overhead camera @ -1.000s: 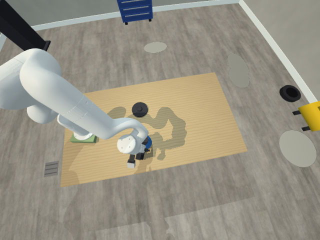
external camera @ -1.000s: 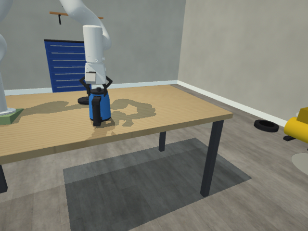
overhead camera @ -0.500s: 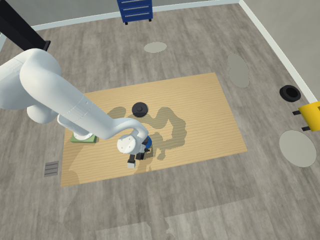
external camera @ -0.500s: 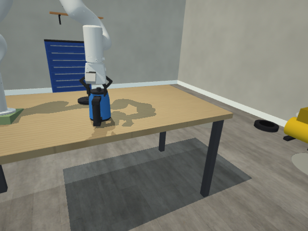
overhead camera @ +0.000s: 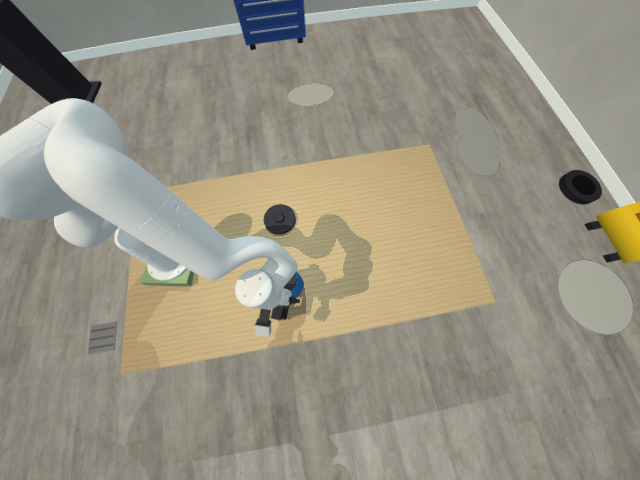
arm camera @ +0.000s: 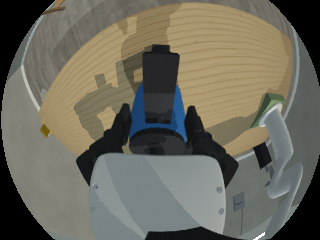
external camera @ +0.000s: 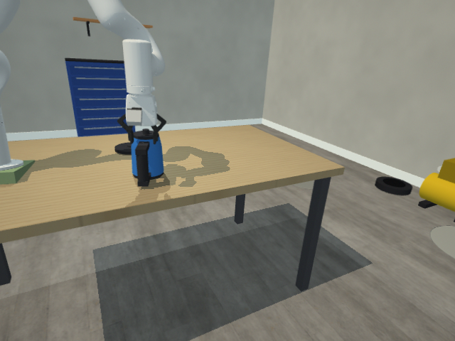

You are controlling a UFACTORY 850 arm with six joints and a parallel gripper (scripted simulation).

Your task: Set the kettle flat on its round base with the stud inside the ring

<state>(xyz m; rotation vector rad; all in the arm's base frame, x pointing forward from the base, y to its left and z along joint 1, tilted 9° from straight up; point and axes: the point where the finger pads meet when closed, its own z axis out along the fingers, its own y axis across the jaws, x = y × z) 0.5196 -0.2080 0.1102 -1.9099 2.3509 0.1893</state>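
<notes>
The blue kettle lies 7 cm below my hand, 3 cm to the left of it and 1 cm ahead of it. From my hand the other things lie so: round black base: 38 cm to the left, 15 cm below, 4 cm behind.
</notes>
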